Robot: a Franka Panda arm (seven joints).
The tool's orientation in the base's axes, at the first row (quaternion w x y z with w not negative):
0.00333 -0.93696 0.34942 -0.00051
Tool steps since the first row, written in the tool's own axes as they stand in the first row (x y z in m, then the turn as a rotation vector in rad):
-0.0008 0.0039 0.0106 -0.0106 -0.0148 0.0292
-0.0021 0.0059 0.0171 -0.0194 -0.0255 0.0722
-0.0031 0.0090 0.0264 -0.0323 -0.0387 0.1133
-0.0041 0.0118 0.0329 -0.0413 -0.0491 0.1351
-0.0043 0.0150 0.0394 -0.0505 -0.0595 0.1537
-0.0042 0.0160 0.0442 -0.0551 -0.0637 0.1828
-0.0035 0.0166 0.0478 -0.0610 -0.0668 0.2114
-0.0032 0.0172 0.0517 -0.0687 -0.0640 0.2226
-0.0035 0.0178 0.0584 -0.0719 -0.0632 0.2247
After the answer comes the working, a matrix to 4 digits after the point.
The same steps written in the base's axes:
-0.0031 -0.0024 -0.0106 0.0018 0.0183 -0.0291
-0.0054 -0.0030 -0.0171 0.0023 0.0324 -0.0720
-0.0081 -0.0046 -0.0265 0.0013 0.0511 -0.1130
-0.0107 -0.0060 -0.0330 0.0014 0.0649 -0.1347
-0.0129 -0.0083 -0.0395 0.0013 0.0789 -0.1532
-0.0135 -0.0091 -0.0443 0.0007 0.0853 -0.1823
-0.0134 -0.0100 -0.0479 -0.0017 0.0917 -0.2109
-0.0135 -0.0106 -0.0518 -0.0093 0.0947 -0.2221
-0.0141 -0.0108 -0.0585 -0.0122 0.0962 -0.2242

The tool's axes in the first row as the columns of a matrix, in the base's axes (rounded; the answer above uses it unrounded):
0.7558 -0.6548 0.0033
-0.6548 -0.7558 0.0059
-0.0014 -0.0066 -1.0000

